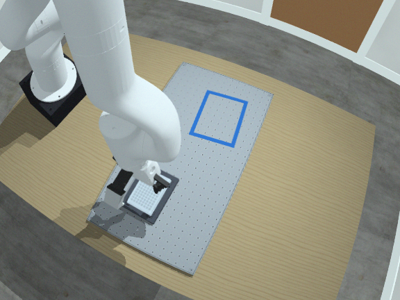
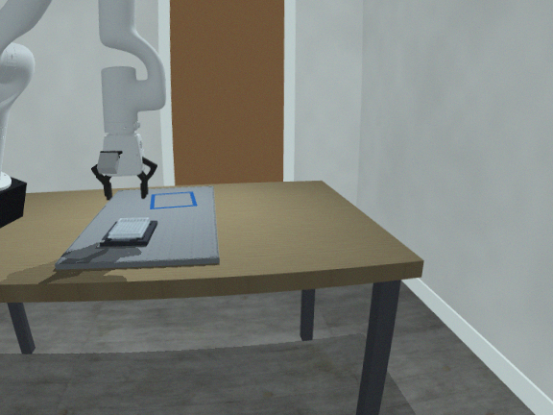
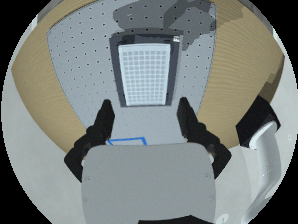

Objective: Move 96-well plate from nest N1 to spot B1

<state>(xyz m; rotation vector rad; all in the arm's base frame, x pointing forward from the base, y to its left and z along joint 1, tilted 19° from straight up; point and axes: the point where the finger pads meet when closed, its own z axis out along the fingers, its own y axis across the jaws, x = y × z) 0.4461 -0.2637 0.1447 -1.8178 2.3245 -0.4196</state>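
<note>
Now: the 96-well plate 90 mm below my hand. Also, from my hand: plate nest N1: 100 mm below.
</note>
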